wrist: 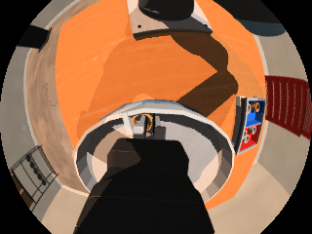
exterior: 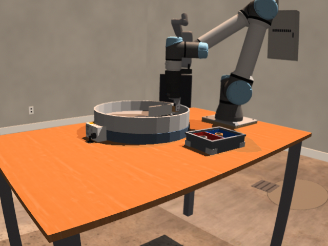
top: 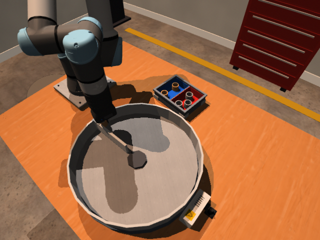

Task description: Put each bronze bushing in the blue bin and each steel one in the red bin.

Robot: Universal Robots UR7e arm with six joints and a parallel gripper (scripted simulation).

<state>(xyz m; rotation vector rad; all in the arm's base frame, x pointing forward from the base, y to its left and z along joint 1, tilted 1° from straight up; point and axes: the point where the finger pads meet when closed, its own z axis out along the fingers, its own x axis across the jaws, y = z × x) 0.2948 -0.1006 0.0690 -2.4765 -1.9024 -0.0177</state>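
The bin is 10 cm ahead of my hand, 32 cm to the left of it and 7 cm below it. Also, from my hand: turntable (18 cm ahead, 3 cm to the right, 4 cm below).
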